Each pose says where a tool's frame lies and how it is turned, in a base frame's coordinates. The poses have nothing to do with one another.
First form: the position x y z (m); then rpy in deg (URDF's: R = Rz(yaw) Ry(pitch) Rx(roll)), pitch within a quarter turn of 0, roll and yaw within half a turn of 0.
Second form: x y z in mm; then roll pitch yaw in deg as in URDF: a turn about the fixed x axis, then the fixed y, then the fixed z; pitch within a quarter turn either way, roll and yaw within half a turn. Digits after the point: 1 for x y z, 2 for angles.
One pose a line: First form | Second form
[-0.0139 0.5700 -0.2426 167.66 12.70 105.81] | [-13.9 570.0 -242.6 167.66 12.70 105.81]
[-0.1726 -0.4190 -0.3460 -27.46 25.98 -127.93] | [-172.6 -419.0 -346.0 -27.46 25.98 -127.93]
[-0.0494 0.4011 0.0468 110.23 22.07 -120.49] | [-49.4 401.1 46.8 110.23 22.07 -120.49]
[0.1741 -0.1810 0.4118 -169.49 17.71 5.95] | [174.1 -181.0 411.8 -169.49 17.71 5.95]
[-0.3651 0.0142 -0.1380 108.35 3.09 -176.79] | [-365.1 14.2 -138.0 108.35 3.09 -176.79]
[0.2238 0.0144 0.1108 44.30 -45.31 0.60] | [223.8 14.4 110.8 44.30 -45.31 0.60]
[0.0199 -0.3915 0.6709 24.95 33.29 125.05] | [19.9 -391.5 670.9 24.95 33.29 125.05]
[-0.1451 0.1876 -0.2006 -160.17 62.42 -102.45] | [-145.1 187.6 -200.6 -160.17 62.42 -102.45]
